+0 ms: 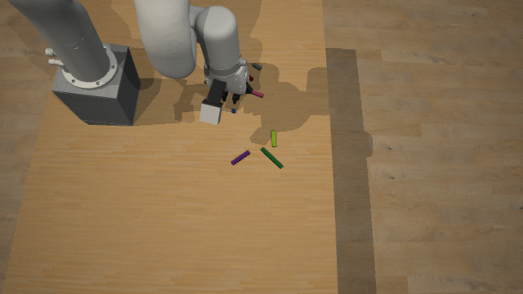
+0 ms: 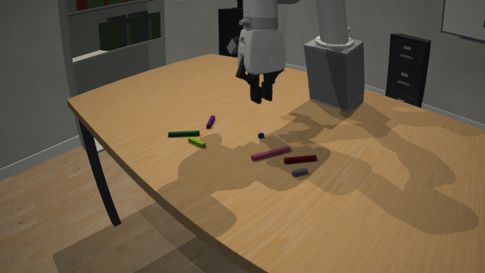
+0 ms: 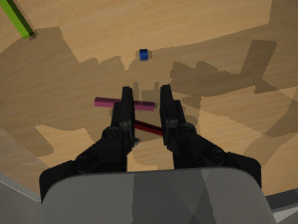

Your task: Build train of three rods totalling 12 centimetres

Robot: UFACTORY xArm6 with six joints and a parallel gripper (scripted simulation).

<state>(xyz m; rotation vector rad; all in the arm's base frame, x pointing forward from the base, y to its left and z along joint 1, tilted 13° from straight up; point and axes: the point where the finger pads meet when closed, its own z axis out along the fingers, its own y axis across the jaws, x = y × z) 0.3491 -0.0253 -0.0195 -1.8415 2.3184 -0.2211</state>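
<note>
Right now my hand is 16 cm to the right of the grey rod, 11 cm above it and 7 cm short of it. Round my hand: pink rod: 11 cm below, 7 cm to the left, 5 cm ahead; then blue rod: 11 cm below; then red rod: 13 cm to the left, 11 cm below, 3 cm ahead.
</note>
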